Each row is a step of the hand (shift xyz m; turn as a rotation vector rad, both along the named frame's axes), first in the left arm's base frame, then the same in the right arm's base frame.
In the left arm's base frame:
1: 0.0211 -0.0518 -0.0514 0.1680 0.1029 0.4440
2: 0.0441 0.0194 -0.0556 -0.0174 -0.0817 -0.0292
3: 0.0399 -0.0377 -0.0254 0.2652 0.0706 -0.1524
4: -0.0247 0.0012 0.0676 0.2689 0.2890 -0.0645
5: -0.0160 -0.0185 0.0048 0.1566 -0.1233 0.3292
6: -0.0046 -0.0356 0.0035 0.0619 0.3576 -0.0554
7: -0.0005 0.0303 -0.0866 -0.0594 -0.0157 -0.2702
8: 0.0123 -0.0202 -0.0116 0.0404 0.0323 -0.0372
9: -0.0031 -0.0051 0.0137 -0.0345 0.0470 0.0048
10: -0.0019 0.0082 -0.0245 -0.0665 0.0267 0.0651
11: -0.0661 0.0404 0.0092 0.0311 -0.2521 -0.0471
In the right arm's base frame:
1: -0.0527 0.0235 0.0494 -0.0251 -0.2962 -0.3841
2: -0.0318 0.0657 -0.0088 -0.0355 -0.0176 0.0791
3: -0.0569 0.0118 0.0166 -0.1952 0.2178 -0.1140
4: 0.0291 -0.0622 -0.0216 -0.0642 0.2478 -0.3073
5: 0.0032 -0.0162 0.0187 -0.1574 -0.3085 -0.1678
6: -0.0159 -0.0209 0.0247 0.1446 0.2308 -0.2462
7: 0.0070 0.0884 0.0236 0.0068 0.2114 0.1790
8: -0.0229 0.0028 0.0128 -0.0193 0.0554 -0.0248
9: 0.0013 -0.0148 -0.0018 0.0553 0.0113 -0.0154
10: 0.0032 0.0245 0.0079 0.0773 -0.0564 -0.0149
11: 0.0779 -0.0020 0.0039 -0.1734 -0.0739 0.1767

